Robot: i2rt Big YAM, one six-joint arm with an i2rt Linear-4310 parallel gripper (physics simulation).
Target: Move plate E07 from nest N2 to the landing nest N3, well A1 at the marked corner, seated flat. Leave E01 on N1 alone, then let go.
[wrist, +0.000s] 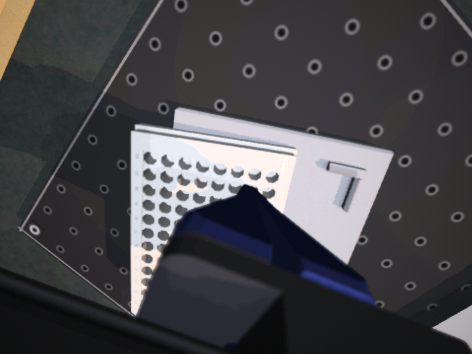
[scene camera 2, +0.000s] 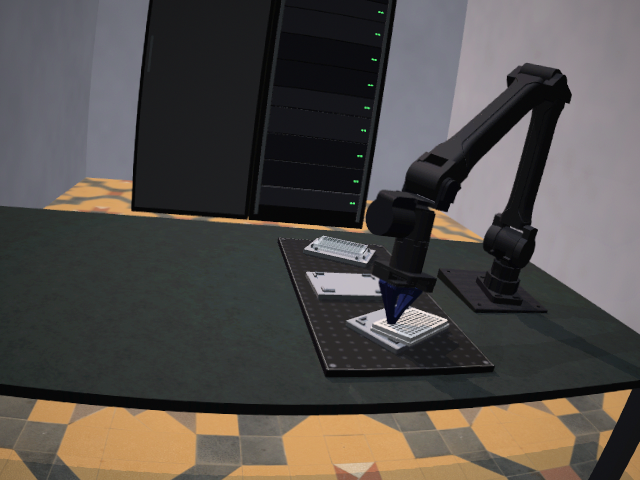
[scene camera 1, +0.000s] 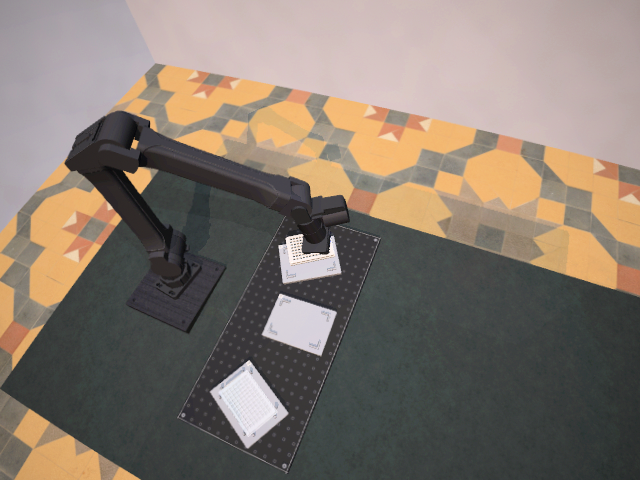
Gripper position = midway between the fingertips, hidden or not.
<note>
In view: my gripper [scene camera 2: 391, 323].
My gripper also shows in the wrist view [wrist: 244, 195].
</note>
